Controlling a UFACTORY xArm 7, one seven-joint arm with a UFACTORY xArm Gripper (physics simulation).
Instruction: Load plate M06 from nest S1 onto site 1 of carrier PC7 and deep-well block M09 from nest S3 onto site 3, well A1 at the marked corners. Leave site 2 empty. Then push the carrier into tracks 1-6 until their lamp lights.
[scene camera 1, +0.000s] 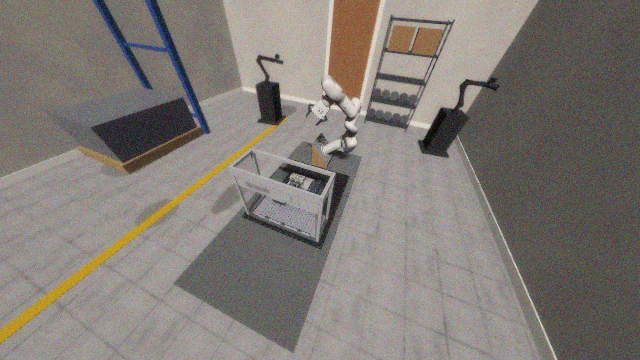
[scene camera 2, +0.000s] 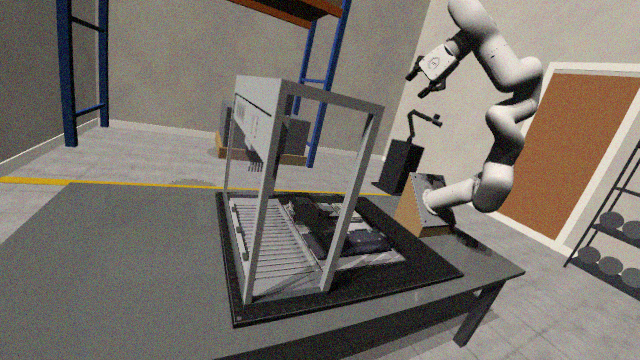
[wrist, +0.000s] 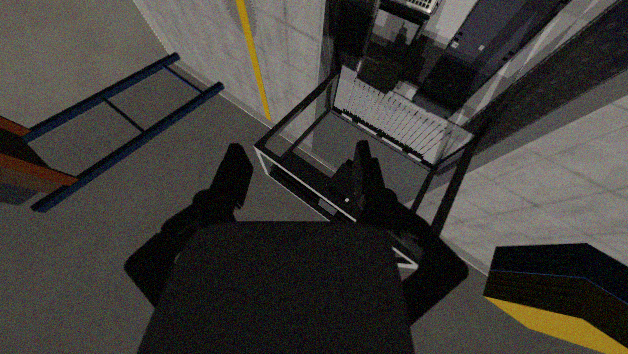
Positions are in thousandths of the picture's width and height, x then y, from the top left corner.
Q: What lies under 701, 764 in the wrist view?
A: My gripper.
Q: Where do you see my gripper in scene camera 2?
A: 646, 246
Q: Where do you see a dark carrier plate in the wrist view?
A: At 773, 123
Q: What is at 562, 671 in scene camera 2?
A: A dark carrier plate.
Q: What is my gripper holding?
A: Nothing.
